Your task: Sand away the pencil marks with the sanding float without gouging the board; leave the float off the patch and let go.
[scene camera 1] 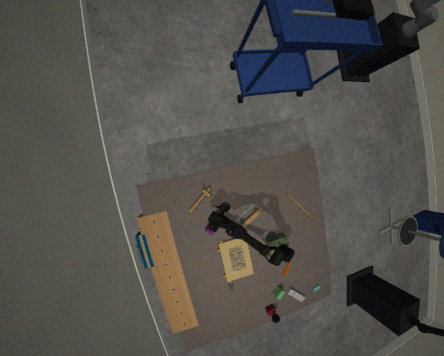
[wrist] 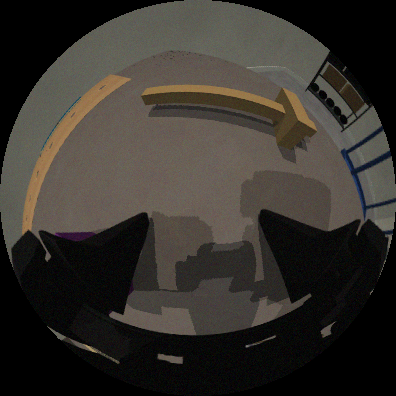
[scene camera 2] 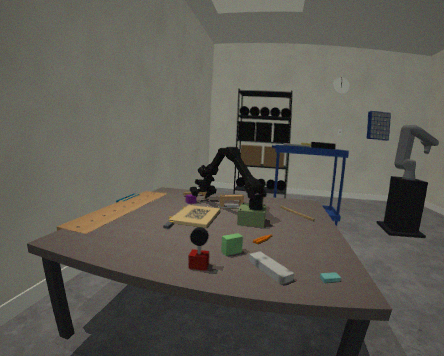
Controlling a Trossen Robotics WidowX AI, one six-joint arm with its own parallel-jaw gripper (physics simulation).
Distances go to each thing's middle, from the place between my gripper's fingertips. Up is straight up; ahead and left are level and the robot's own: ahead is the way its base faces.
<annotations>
I see my gripper 6 cm short of the wooden cross piece (wrist: 290,122), 10 cm to the left of it and 2 cm below it. From my hand the other things lie so: pale wooden board (scene camera 1: 231,275): 12 cm behind, 37 cm to the left, 5 cm below.
</annotations>
